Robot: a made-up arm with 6 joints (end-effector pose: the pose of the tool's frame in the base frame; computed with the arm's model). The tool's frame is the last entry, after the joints. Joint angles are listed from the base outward.
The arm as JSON. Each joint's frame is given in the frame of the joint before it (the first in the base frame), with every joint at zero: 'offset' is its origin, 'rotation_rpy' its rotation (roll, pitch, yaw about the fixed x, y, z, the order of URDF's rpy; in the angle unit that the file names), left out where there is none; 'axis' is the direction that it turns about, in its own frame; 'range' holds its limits. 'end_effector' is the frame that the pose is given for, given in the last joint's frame.
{
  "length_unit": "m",
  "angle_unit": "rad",
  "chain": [
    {
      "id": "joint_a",
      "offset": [
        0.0,
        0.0,
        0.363
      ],
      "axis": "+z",
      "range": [
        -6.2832,
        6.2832
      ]
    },
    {
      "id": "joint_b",
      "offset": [
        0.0,
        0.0,
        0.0
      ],
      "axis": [
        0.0,
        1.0,
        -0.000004
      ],
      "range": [
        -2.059,
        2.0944
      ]
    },
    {
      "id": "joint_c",
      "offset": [
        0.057,
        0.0,
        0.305
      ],
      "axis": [
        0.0,
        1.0,
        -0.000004
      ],
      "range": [
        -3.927,
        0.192
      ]
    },
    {
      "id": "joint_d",
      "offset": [
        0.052,
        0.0,
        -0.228
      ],
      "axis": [
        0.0,
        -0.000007,
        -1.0
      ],
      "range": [
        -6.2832,
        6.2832
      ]
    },
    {
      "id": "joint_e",
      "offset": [
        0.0,
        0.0,
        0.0
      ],
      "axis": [
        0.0,
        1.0,
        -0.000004
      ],
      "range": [
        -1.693,
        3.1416
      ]
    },
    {
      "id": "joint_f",
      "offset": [
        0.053,
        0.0,
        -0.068
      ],
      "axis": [
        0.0,
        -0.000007,
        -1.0
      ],
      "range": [
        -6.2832,
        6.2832
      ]
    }
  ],
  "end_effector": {
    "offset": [
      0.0,
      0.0,
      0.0
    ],
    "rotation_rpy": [
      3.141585,
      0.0,
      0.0
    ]
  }
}
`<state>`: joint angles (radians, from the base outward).
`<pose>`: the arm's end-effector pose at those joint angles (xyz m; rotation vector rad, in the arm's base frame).
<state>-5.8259 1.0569 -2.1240 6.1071 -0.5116 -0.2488</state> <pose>0.5191 0.2710 0.4512 -1.9162 -0.9806 -2.1500</pose>
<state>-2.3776 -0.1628 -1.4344 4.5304 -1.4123 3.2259</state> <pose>-0.0874 -0.1865 0.7164 -0.6023 2.0580 -1.7101</pose>
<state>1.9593 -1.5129 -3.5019 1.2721 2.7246 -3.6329</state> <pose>0.1113 -0.4636 0.3535 -0.9894 -0.6515 0.4217</pose>
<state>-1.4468 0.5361 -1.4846 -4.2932 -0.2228 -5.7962</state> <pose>-0.0050 -0.4530 0.4516 1.1298 2.3856 -1.1783</pose>
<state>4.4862 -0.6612 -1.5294 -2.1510 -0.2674 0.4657</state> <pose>0.0390 -0.0881 0.8126 1.1048 0.1478 -0.1972</pose>
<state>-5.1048 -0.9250 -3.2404 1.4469 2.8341 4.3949</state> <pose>-0.2124 -0.3286 0.6484 -1.5267 1.5647 0.9030</pose>
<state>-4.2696 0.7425 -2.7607 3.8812 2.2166 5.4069</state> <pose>-0.1210 0.3908 0.7527 1.1760 0.6617 0.8916</pose>
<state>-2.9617 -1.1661 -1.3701 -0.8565 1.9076 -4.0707</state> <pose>0.0984 0.0806 0.7448 -2.1854 -0.6081 0.3546</pose>
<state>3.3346 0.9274 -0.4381 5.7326 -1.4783 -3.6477</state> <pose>-0.2807 -0.0936 0.2866 2.1355 1.2382 -1.3956</pose>
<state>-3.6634 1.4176 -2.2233 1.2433 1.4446 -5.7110</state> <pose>-0.4978 0.2198 0.1764 1.6609 1.4257 -1.3995</pose>
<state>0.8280 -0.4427 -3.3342 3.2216 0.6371 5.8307</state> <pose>-0.2069 -0.2251 0.8863 0.7658 -1.0279 0.4088</pose>
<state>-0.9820 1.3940 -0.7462 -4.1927 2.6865 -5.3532</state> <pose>0.2046 -0.1852 0.1542 0.8700 0.4852 1.0492</pose>
